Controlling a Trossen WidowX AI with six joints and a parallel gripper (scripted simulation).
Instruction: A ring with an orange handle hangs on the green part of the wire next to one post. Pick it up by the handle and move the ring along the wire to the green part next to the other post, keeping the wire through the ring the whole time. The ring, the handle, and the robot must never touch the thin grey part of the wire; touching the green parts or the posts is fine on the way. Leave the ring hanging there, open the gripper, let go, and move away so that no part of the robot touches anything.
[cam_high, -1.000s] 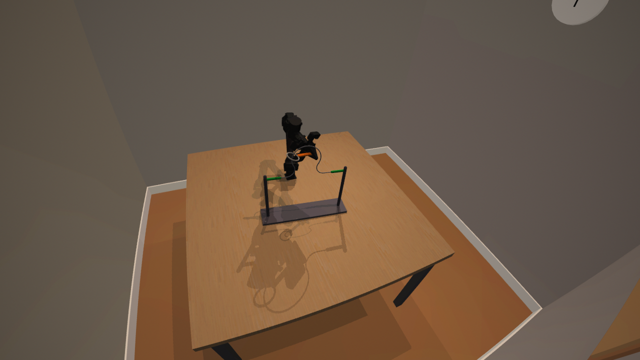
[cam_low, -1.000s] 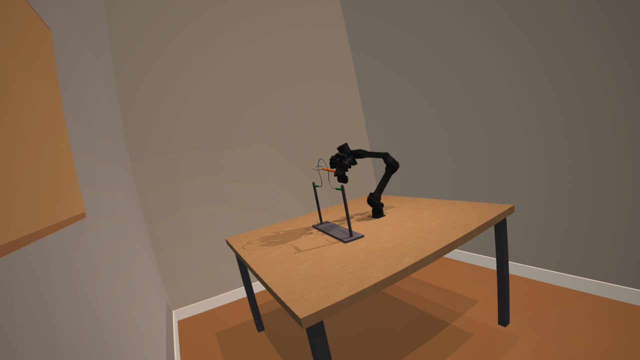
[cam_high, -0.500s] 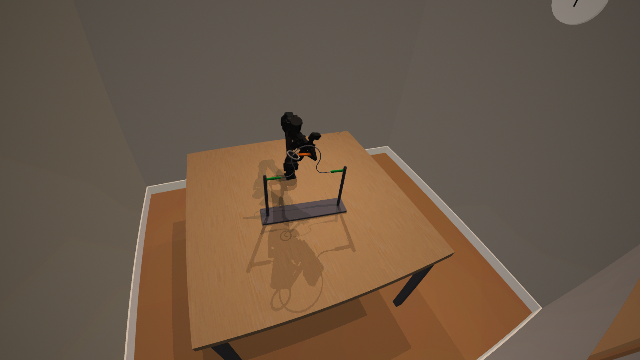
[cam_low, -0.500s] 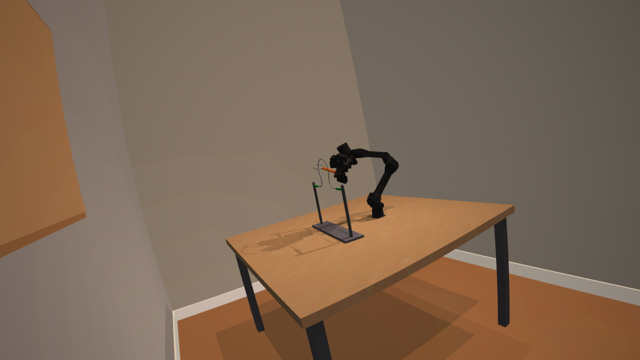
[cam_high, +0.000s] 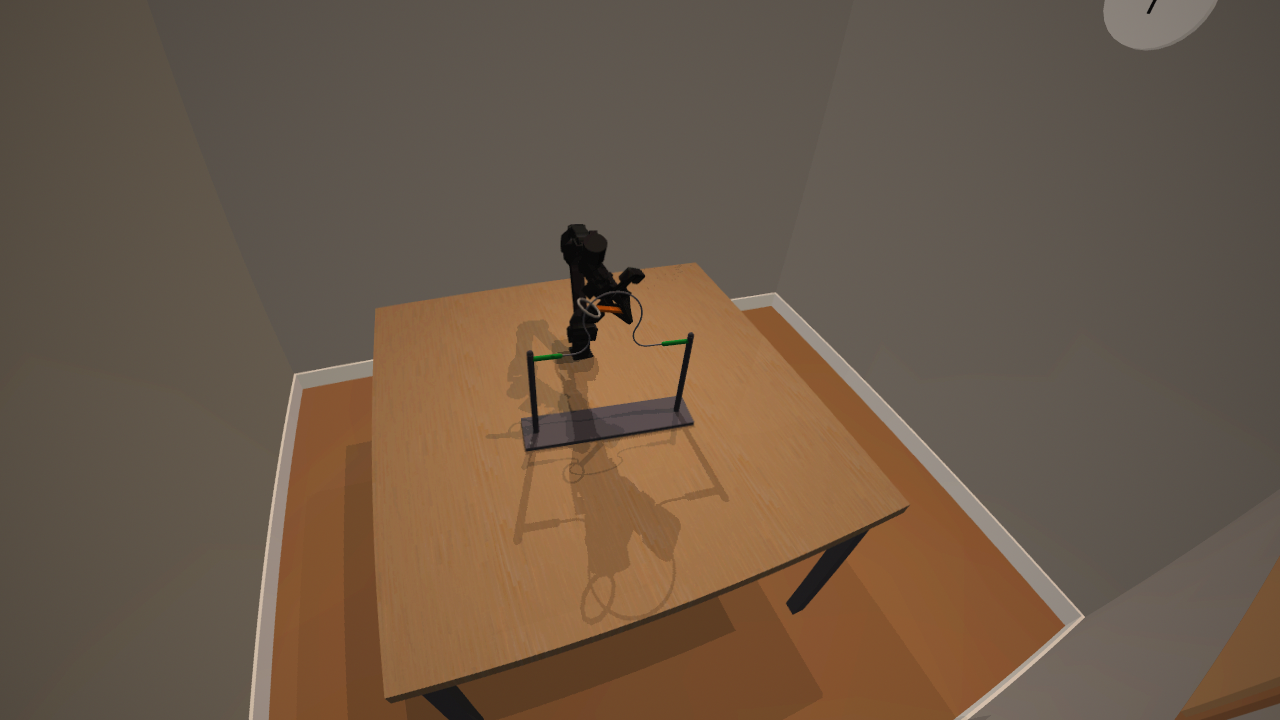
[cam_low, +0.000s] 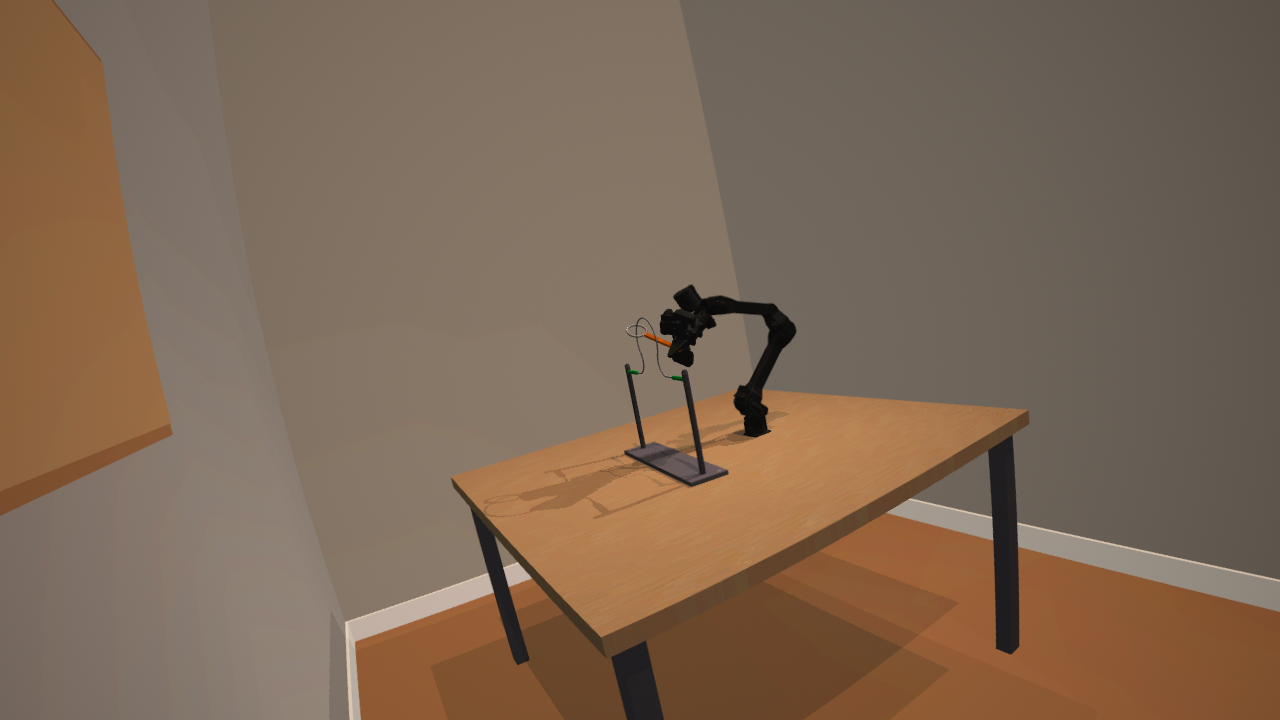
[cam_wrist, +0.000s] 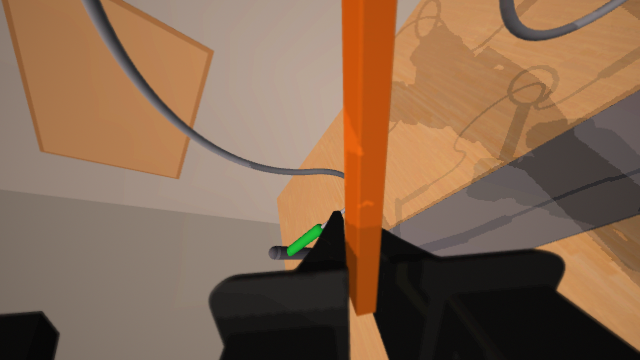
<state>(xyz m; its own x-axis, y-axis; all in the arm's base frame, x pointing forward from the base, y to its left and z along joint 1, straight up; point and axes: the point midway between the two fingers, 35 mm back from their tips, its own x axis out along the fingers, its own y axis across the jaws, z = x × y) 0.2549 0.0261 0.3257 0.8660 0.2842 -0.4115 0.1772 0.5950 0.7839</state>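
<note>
The ring with orange handle lies 8 cm to the right of my gripper tip and 6 cm above it.
</note>
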